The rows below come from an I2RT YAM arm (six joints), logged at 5 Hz.
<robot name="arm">
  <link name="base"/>
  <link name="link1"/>
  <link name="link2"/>
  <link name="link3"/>
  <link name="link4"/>
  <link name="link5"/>
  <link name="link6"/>
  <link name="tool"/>
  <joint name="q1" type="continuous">
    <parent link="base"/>
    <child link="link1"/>
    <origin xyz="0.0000 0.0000 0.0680" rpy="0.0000 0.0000 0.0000"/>
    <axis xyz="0 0 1"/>
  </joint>
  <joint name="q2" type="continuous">
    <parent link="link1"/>
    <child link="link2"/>
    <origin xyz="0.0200 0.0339 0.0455" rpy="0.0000 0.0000 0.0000"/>
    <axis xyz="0 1 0"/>
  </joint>
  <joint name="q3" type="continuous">
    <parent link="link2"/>
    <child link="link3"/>
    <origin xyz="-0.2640 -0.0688 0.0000" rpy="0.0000 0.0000 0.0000"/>
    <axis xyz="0 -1 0"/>
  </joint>
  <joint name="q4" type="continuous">
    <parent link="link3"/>
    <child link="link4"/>
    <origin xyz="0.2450 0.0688 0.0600" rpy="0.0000 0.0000 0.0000"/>
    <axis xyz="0 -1 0"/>
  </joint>
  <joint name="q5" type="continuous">
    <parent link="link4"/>
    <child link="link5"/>
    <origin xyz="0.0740 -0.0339 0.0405" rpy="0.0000 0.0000 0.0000"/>
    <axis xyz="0 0 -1"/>
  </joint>
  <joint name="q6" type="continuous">
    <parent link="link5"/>
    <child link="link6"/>
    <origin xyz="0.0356 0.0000 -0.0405" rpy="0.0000 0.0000 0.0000"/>
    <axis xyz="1 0 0"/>
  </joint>
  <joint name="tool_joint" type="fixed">
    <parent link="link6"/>
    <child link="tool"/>
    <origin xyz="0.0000 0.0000 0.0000" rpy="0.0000 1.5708 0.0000"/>
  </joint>
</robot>
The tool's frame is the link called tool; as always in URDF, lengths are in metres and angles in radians. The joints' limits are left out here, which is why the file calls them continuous.
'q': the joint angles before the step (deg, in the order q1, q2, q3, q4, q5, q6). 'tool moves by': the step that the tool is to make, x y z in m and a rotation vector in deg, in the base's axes. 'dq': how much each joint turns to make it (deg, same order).
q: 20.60 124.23 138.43 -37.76 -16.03 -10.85
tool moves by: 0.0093 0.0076 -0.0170 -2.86 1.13 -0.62
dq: 0.58 2.83 1.56 -1.22 2.04 -1.61
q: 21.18 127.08 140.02 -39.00 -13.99 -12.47
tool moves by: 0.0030 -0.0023 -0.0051 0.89 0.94 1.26
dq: -0.51 0.19 -0.79 0.49 -2.10 0.27
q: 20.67 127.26 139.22 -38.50 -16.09 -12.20
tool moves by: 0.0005 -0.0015 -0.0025 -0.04 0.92 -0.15
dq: -0.19 0.03 -0.24 -0.54 -0.17 0.25
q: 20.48 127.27 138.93 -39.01 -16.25 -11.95
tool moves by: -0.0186 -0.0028 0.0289 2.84 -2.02 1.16
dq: 0.35 -3.74 -0.39 -0.03 -1.57 1.46
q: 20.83 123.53 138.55 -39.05 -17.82 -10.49
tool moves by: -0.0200 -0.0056 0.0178 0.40 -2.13 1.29
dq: 0.17 -5.24 -4.69 1.32 -0.88 -0.84
